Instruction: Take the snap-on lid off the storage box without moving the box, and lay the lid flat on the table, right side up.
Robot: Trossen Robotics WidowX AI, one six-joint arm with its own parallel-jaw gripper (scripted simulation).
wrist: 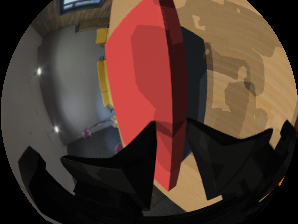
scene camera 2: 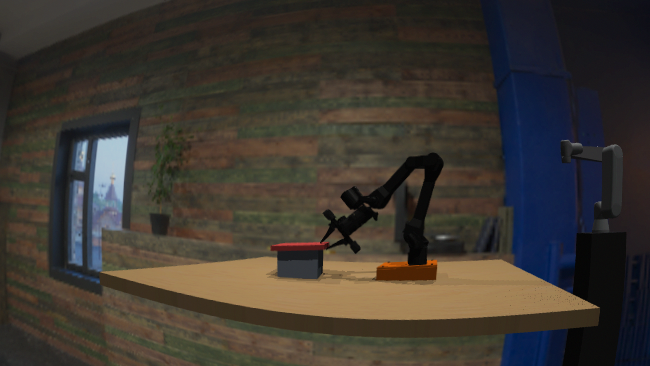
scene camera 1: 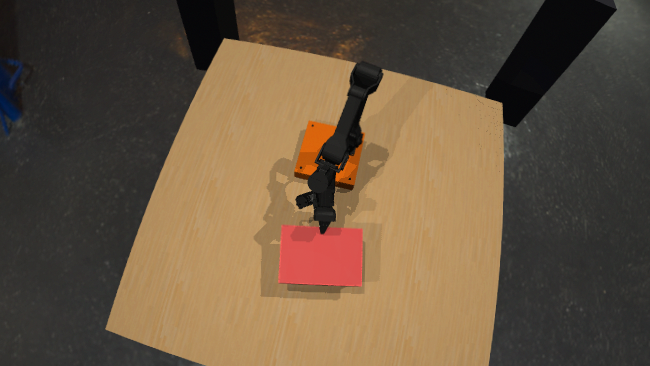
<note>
I see my gripper [scene camera 1: 322, 231], a red lid [scene camera 1: 307, 257] and a storage box [scene camera 2: 306, 264].
The red lid also shows in the wrist view [wrist: 145, 56]. The storage box also shows in the wrist view [wrist: 194, 46]. My gripper shows as well in the wrist view [wrist: 170, 123] and in scene camera 2 [scene camera 2: 323, 246].
</note>
